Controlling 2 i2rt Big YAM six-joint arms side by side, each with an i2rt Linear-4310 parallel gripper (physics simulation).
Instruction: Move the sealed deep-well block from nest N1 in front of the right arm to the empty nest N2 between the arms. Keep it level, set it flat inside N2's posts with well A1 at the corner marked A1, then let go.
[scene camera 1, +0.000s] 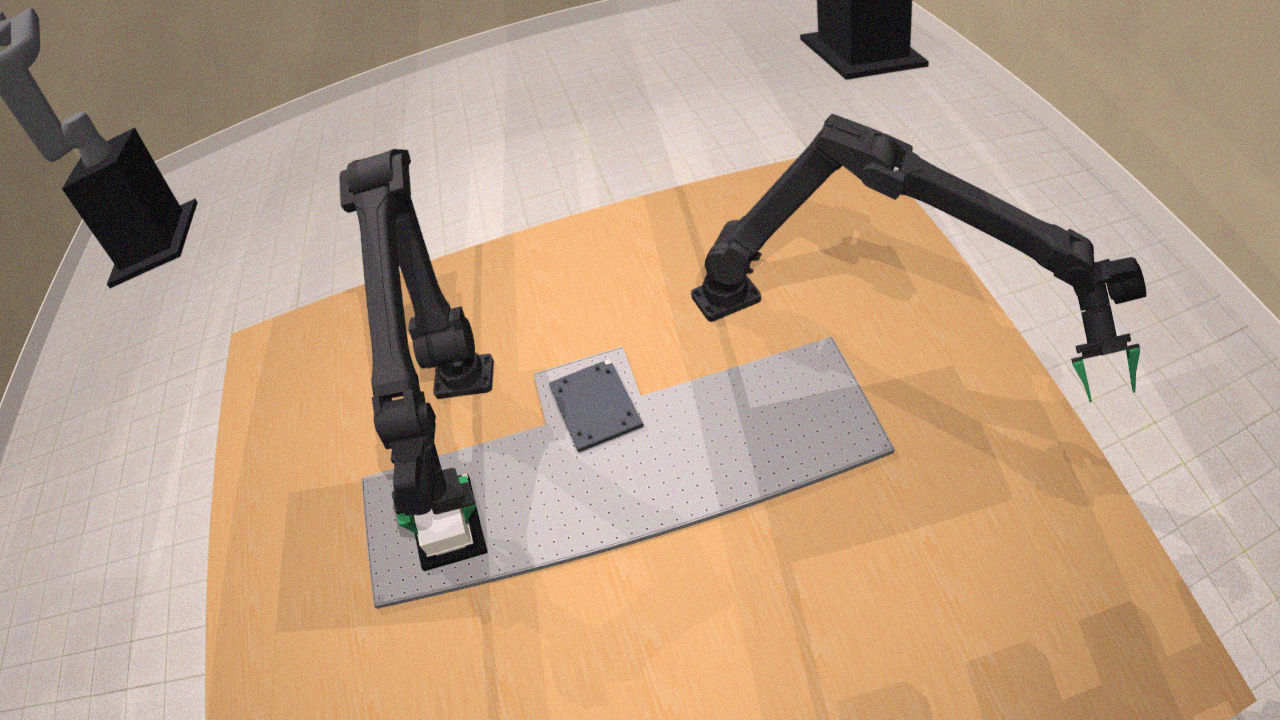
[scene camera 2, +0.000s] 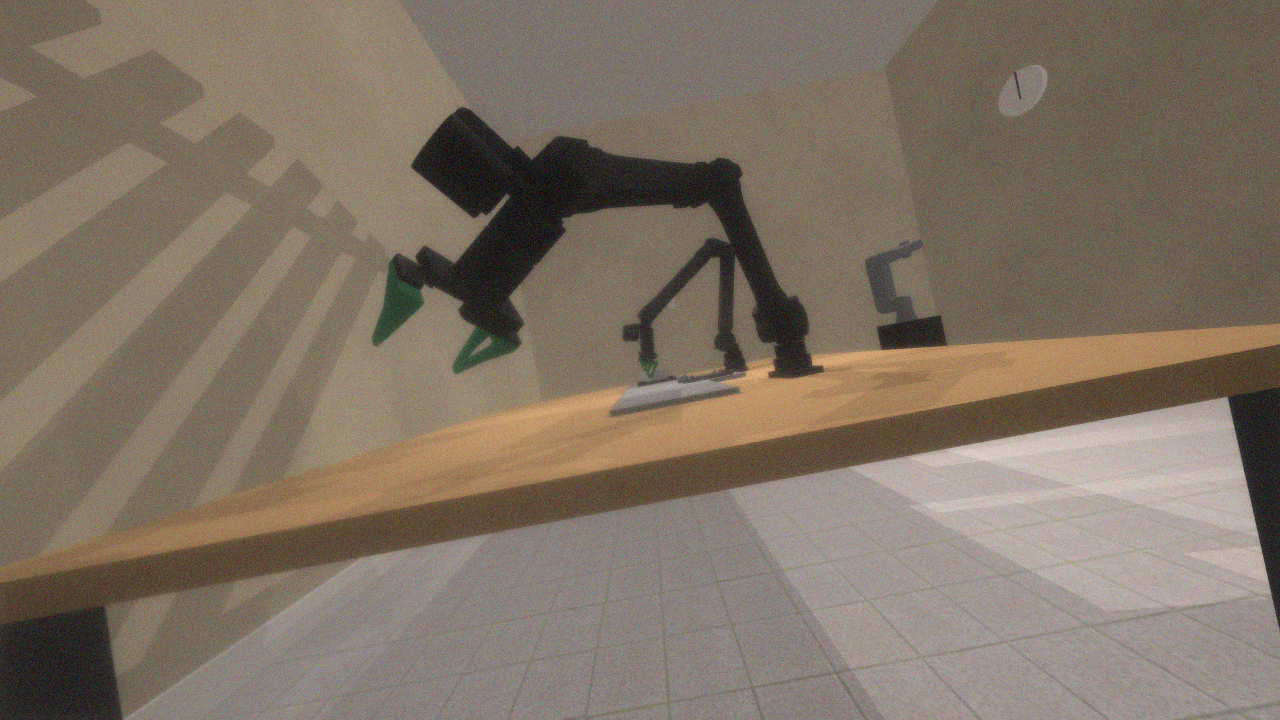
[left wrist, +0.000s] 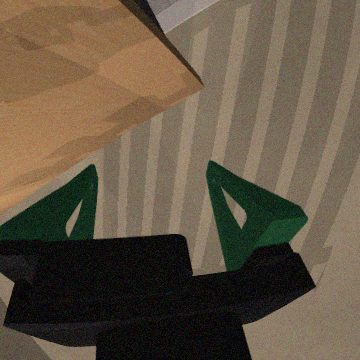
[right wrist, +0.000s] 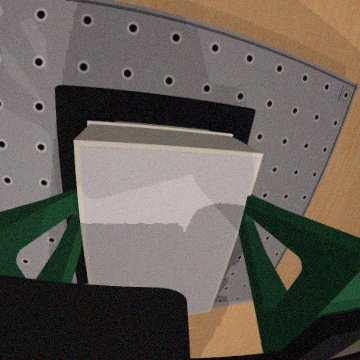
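The white deep-well block sits level in the black nest N1, at the picture's left end of the perforated plate. My right gripper is shut on the block, with a green fingertip against each side. The block's lower end is partly hidden by the gripper body in the right wrist view. Nest N2 is a dark grey plate with small corner posts and holds nothing; a white mark is at its top corner. My left gripper is open and empty, high beyond the table edge.
The perforated metal plate lies on the wooden table. The right arm's base and left arm's base stand behind it. A black pedestal with a grey arm stands on the floor at the left.
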